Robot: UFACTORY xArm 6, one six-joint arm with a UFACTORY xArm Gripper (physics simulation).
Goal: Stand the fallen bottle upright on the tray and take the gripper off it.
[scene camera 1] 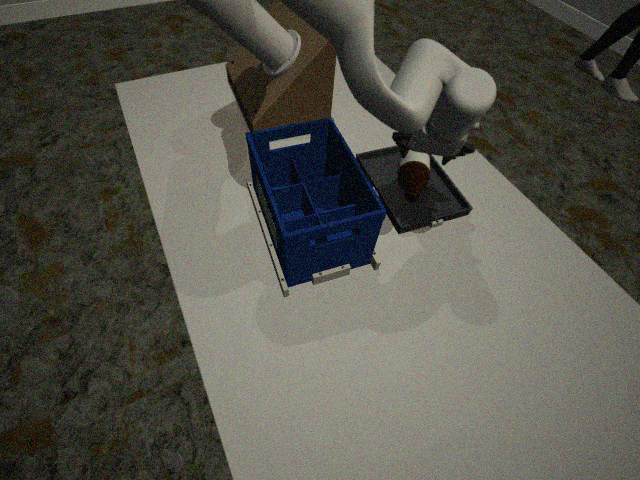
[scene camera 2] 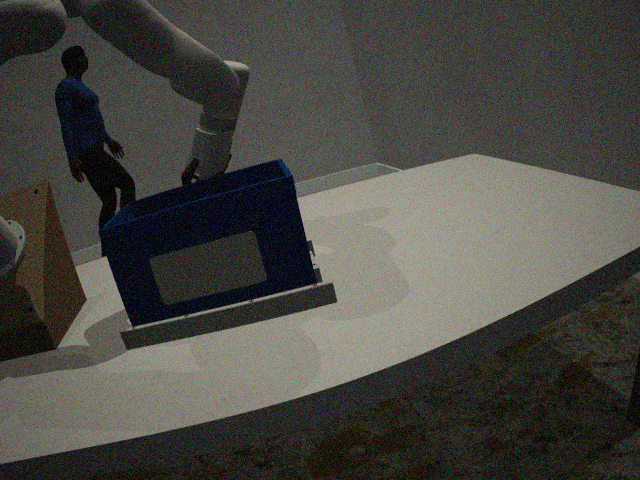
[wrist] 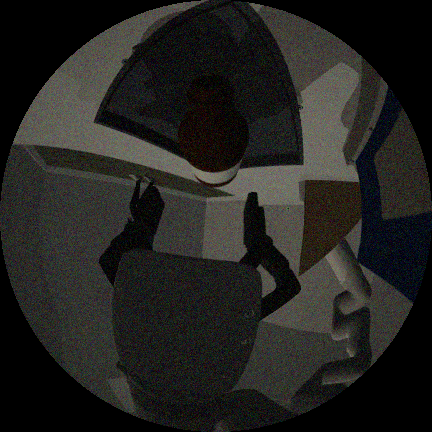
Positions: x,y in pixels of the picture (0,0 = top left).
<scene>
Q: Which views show the brown bottle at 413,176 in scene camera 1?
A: Scene camera 1 and the wrist view only.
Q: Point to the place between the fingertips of my gripper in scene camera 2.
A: At 200,200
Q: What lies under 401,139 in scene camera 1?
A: My gripper.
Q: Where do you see a pale rail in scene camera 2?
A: At 308,297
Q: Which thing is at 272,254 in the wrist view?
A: My gripper.
</scene>
